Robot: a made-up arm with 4 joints.
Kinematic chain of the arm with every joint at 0, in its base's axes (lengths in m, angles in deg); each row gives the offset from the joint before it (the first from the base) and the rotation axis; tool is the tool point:
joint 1: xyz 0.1 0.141 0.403 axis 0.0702 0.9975 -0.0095
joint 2: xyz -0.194 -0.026 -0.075 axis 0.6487 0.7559 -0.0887
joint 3: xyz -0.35 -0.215 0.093 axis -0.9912 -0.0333 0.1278
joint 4: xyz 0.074 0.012 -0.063 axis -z
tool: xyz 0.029 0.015 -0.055
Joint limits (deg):
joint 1: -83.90..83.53
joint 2: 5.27..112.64
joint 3: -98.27..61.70
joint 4: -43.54..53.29
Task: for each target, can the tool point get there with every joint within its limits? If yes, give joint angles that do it. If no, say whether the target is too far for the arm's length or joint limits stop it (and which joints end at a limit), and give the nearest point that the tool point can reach.
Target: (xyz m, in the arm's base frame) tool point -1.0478 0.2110 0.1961
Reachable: no: too far | nearest point -0.3567 -0.0183 0.3248 | short by 0.739 m
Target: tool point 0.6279 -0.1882 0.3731
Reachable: no: joint limits stop it (at a limit: joint 1, joint 3, joint 4) | nearest point 0.1301 -0.1450 0.6831 | short by 0.588 m
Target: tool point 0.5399 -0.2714 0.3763
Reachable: no: joint limits stop it (at a limit: joint 1, joint 3, joint 4) | nearest point 0.1195 -0.1547 0.6696 | short by 0.526 m
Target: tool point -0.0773 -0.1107 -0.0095
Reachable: yes | joints -60.69 40.37 17.87 3.16
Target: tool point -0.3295 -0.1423 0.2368
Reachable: yes | joints -11.12 17.39 46.21 -20.83
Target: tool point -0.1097 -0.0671 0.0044
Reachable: yes | joints -54.53 16.33 -5.17 -18.87
